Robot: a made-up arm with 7 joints. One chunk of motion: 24 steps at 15 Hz.
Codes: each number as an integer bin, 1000 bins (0 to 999) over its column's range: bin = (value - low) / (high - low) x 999, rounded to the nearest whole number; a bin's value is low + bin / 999 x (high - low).
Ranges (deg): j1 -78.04..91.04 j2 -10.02..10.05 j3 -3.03..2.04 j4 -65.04..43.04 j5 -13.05..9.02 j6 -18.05..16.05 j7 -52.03..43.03
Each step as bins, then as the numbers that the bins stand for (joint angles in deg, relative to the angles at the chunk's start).
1 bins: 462 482 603 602 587 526 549
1 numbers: 0.15 -0.34 0.03 0.09 -0.08 -0.10 0.21
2 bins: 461 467 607 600 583 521 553
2 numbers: -0.02 -0.64 0.05 -0.13 -0.17 -0.27 0.59
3 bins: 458 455 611 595 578 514 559
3 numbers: -0.52 -0.88 0.07 -0.67 -0.28 -0.51 1.16
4 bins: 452 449 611 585 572 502 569
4 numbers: -1.54 -1.00 0.07 -1.75 -0.41 -0.91 2.11
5 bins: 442 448 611 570 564 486 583
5 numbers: -3.23 -1.02 0.07 -3.37 -0.59 -1.46 3.45
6 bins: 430 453 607 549 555 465 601
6 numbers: -5.26 -0.92 0.05 -5.64 -0.79 -2.18 5.16
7 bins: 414 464 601 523 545 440 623
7 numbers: -7.97 -0.70 0.02 -8.46 -1.01 -3.03 7.25
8 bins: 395 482 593 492 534 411 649
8 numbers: -11.19 -0.34 -0.02 -11.81 -1.25 -4.02 9.73
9 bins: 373 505 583 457 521 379 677
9 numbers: -14.91 0.13 -0.07 -15.60 -1.54 -5.11 12.39
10 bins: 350 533 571 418 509 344 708
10 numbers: -18.80 0.69 -0.13 -19.82 -1.81 -6.31 15.34
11 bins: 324 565 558 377 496 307 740
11 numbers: -23.20 1.33 -0.20 -24.25 -2.09 -7.57 18.38
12 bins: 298 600 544 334 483 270 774
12 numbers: -27.60 2.03 -0.27 -28.91 -2.38 -8.83 21.62
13 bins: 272 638 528 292 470 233 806
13 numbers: -32.00 2.80 -0.35 -33.45 -2.67 -10.10 24.67
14 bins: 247 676 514 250 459 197 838
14 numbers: -36.24 3.56 -0.42 -37.99 -2.91 -11.33 27.71
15 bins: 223 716 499 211 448 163 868
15 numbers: -40.30 4.36 -0.50 -42.21 -3.15 -12.49 30.56
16 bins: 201 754 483 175 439 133 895
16 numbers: -44.02 5.13 -0.58 -46.11 -3.35 -13.51 33.13
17 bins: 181 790 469 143 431 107 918
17 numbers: -47.41 5.85 -0.65 -49.57 -3.53 -14.40 35.32
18 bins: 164 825 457 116 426 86 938
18 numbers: -50.28 6.55 -0.71 -52.49 -3.64 -15.11 37.23
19 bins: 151 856 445 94 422 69 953
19 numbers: -52.48 7.18 -0.77 -54.87 -3.73 -15.69 38.65
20 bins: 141 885 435 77 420 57 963
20 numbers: -54.18 7.76 -0.82 -56.71 -3.77 -16.10 39.60
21 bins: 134 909 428 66 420 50 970
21 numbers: -55.36 8.24 -0.86 -57.90 -3.77 -16.34 40.27
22 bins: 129 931 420 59 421 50 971
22 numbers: -56.21 8.68 -0.90 -58.66 -3.75 -16.34 40.37
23 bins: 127 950 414 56 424 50 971
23 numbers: -56.55 9.07 -0.93 -58.98 -3.68 -16.34 40.37
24 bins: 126 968 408 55 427 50 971
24 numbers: -56.71 9.43 -0.96 -59.09 -3.62 -16.34 40.37
